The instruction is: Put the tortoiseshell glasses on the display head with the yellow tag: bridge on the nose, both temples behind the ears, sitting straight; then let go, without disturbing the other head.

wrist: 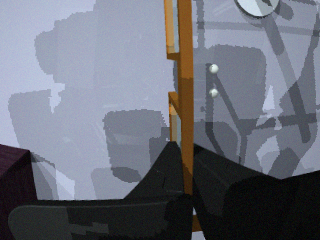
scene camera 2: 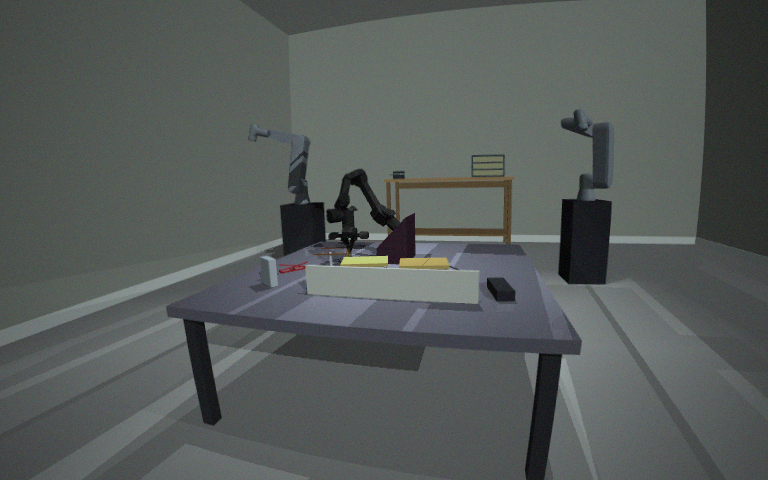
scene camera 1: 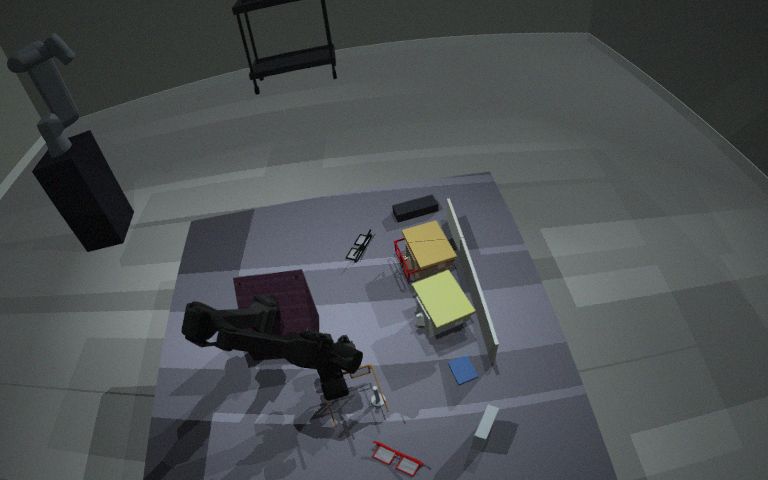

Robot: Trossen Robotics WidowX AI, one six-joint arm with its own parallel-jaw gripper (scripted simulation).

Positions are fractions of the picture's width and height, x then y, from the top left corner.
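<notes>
A black block (scene camera 1: 0.55,0.43) is part of this scene, though in the wrist view it is out of frame. I can see a display head (scene camera 1: 0.56,0.51) and a long white panel (scene camera 2: 0.59,0.60) as well. My own gripper (scene camera 1: 0.44,0.79) is visible, and the wrist view shows it too (wrist: 0.55,0.62).
</notes>
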